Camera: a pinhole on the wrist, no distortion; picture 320 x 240 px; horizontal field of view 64.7 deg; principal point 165.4 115.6 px. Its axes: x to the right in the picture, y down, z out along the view. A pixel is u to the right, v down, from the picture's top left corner.
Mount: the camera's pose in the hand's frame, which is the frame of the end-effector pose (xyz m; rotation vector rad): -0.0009 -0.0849 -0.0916 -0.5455 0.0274 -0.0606
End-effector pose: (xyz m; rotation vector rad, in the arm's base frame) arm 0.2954 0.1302 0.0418 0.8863 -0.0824 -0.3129
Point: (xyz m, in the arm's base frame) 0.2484 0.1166 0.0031
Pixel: 52.9 70.6
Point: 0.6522 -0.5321 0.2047
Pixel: outside the picture
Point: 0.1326 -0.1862 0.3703
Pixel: 123.3 21.3
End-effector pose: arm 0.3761 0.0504 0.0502 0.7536 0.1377 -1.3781
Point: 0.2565 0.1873 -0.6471
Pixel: behind the camera
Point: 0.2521 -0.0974 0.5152
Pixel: 95.6 40.0
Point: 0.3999 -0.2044 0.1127
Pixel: 308.4 99.1
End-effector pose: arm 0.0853 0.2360 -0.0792 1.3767 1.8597 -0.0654
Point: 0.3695 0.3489 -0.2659
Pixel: 257.5 166.8
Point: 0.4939 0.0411 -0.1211
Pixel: 79.0 134.1
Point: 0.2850 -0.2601 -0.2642
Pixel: outside the picture
